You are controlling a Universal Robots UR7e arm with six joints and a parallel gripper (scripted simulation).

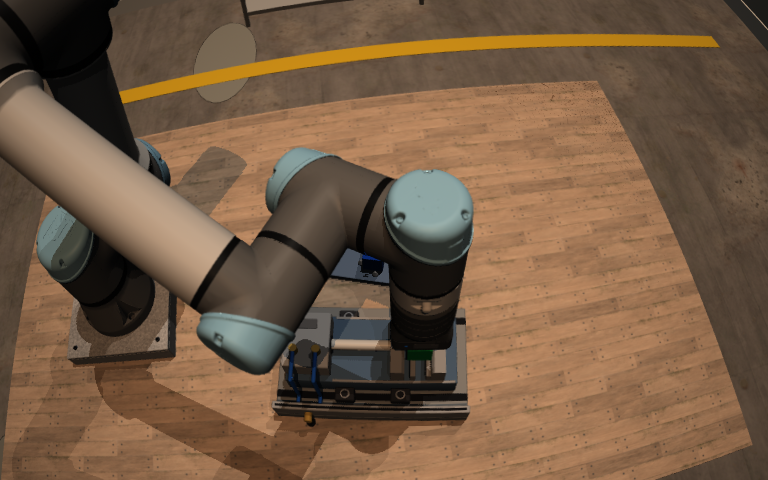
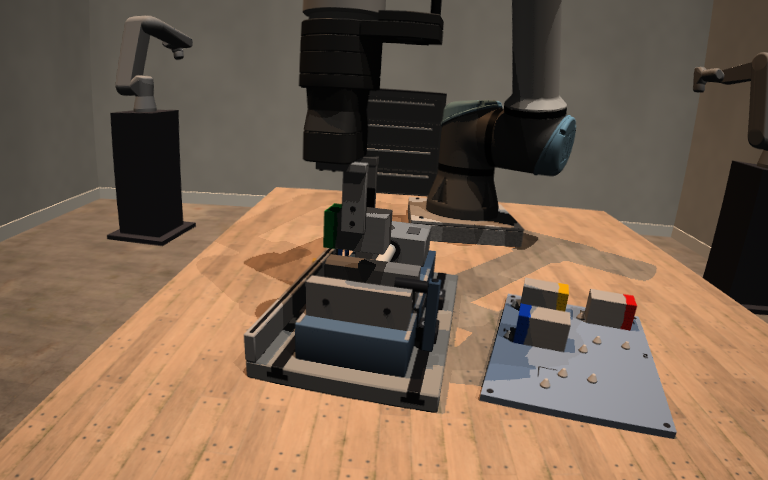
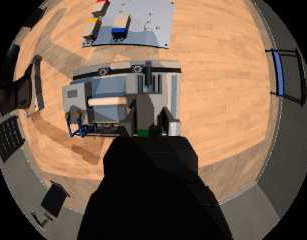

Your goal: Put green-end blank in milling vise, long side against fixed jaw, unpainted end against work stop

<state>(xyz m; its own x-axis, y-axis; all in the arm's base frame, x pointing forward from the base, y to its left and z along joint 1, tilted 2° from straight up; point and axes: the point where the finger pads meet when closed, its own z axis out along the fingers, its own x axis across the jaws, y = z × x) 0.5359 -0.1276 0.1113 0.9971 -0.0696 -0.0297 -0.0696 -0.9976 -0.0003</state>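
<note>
Now: the green-ended blank 20 mm below my hand. Round my hand: hosed end block 160 mm behind, 80 mm below, 20 mm to the left; work stop rod 70 mm below, 60 mm to the left; fixed jaw 90 mm below, 30 mm ahead, 10 mm to the left.
</note>
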